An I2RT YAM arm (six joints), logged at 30 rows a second.
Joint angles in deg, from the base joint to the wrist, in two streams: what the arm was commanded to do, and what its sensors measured. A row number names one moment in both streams.
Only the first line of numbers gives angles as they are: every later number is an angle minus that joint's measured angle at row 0.
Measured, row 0:
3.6 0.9 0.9 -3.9 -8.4 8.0
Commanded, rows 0 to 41:
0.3 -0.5 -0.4 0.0 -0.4 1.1
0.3 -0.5 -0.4 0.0 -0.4 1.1
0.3 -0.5 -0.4 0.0 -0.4 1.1
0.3 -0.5 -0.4 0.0 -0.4 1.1
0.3 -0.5 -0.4 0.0 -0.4 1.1
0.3 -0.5 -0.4 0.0 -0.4 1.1
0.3 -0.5 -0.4 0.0 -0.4 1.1
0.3 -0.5 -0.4 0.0 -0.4 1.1
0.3 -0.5 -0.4 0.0 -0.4 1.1
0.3 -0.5 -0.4 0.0 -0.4 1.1
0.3 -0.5 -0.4 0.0 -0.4 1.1
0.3 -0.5 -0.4 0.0 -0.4 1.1
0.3 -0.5 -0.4 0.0 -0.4 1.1
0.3 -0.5 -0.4 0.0 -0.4 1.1
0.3 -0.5 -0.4 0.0 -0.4 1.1
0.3 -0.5 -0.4 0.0 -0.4 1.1
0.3 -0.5 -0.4 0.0 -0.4 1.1
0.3 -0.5 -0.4 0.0 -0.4 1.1
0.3 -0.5 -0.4 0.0 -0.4 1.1
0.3 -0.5 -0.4 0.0 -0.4 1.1
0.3 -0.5 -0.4 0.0 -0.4 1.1
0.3 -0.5 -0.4 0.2 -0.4 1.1
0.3 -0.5 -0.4 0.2 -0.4 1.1
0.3 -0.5 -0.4 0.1 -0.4 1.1
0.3 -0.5 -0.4 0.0 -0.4 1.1
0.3 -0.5 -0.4 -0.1 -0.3 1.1
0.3 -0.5 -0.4 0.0 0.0 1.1
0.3 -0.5 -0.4 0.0 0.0 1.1
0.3 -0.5 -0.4 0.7 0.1 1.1
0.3 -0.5 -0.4 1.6 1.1 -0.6
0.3 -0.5 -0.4 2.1 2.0 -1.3
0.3 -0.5 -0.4 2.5 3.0 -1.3
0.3 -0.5 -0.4 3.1 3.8 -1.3
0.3 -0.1 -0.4 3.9 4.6 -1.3
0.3 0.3 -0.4 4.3 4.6 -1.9
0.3 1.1 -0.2 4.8 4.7 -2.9
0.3 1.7 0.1 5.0 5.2 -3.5
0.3 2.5 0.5 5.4 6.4 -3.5
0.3 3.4 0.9 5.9 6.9 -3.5
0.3 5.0 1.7 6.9 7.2 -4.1
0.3 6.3 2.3 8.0 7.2 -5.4
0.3 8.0 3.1 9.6 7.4 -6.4
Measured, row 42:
0.0 4.2 0.2 6.6 5.2 -2.9
